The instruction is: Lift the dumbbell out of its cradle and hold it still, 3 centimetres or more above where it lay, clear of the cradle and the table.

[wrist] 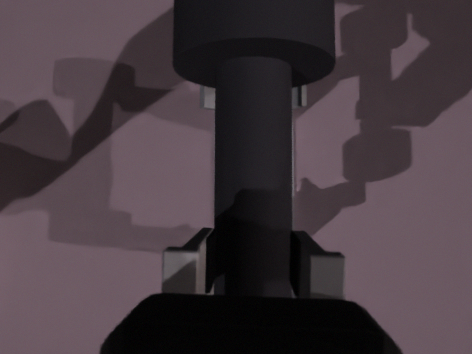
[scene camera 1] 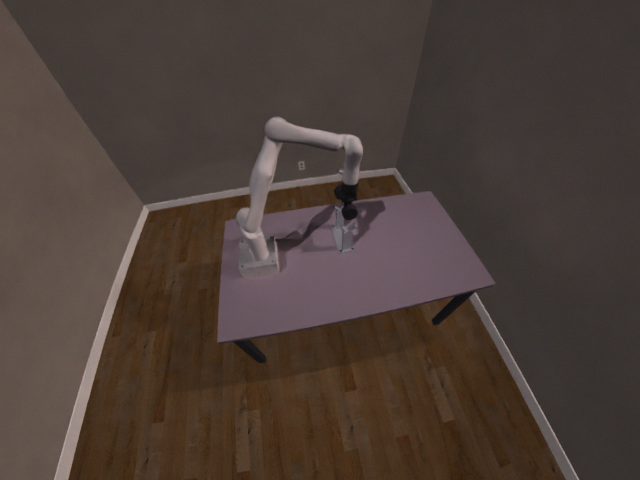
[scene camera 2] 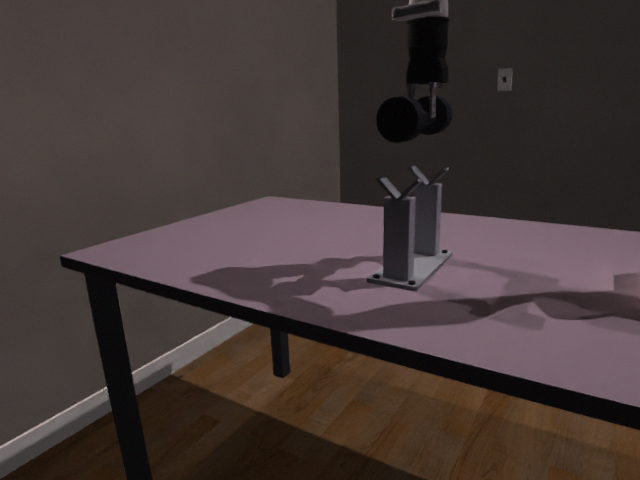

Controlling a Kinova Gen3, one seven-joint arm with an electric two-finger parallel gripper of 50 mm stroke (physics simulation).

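Pixels of known places: gripper, between the fingertips: (wrist: 252, 251); arm's base, origin of its link: (scene camera 1: 260, 254).
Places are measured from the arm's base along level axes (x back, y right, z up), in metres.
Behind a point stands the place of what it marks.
The black dumbbell (scene camera 1: 349, 211) {x -0.482, y 0.090, z 0.233 m} (scene camera 2: 397, 119) {x -0.522, y -0.104, z 0.207 m} (wrist: 253, 145) {x -0.511, y -0.031, z 0.226 m} hangs roughly level in the air above its cradle. My gripper (scene camera 2: 424, 114) {x -0.502, y 0.017, z 0.207 m} (wrist: 252, 251) {x -0.502, y 0.017, z 0.207 m} points down and is shut on the dumbbell's handle, one finger on each side of it. The grey cradle (scene camera 1: 347, 239) {x -0.489, y 0.088, z 0.005 m} (scene camera 2: 398, 237) {x -0.517, y -0.104, z -0.004 m} stands upright on the table, with two posts topped by V-shaped rests. In the second scene view both V rests are empty, and a wide gap shows between them and the dumbbell's discs. In the wrist view the handle hides most of the cradle.
The cradle's flat base plate is on the mauve table (scene camera 1: 392, 268) {x -0.680, y 0.310, z -0.095 m} (scene camera 2: 310, 227) {x -0.844, y 0.239, z -0.095 m}. The arm's white base (scene camera 1: 258, 260) {x 0.019, y 0.044, z 0.012 m} stands on the table at the left in the first scene view. Shadows of the arm and dumbbell fall across the table top.
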